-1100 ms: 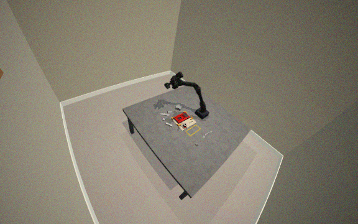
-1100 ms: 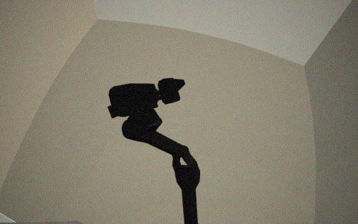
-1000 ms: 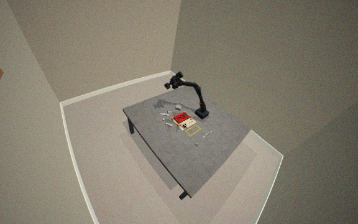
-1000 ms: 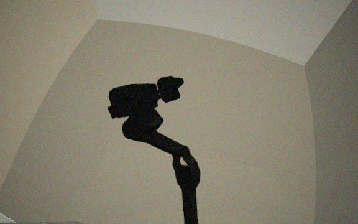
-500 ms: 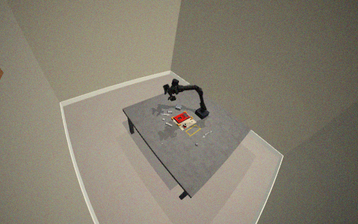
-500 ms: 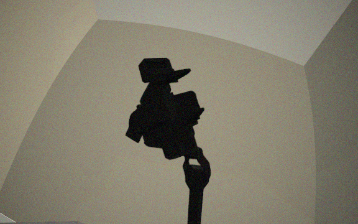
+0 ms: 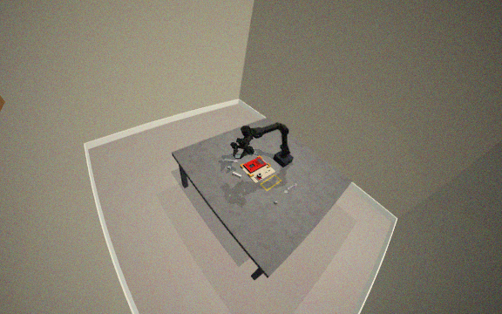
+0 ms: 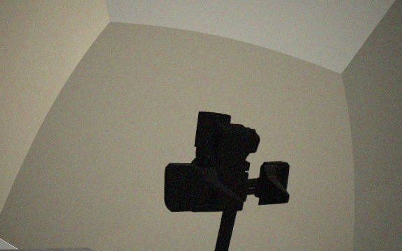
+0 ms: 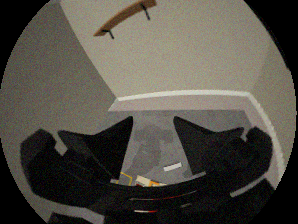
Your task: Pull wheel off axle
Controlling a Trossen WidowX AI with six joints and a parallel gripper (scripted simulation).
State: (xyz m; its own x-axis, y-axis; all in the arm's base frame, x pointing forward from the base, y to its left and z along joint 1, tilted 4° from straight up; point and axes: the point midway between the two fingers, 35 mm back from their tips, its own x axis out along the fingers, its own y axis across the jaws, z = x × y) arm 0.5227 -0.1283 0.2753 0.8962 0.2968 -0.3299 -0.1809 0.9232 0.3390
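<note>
The grey wheel lies 210 mm behind my gripper tip, 110 mm to the left of it and 260 mm below it.
</note>
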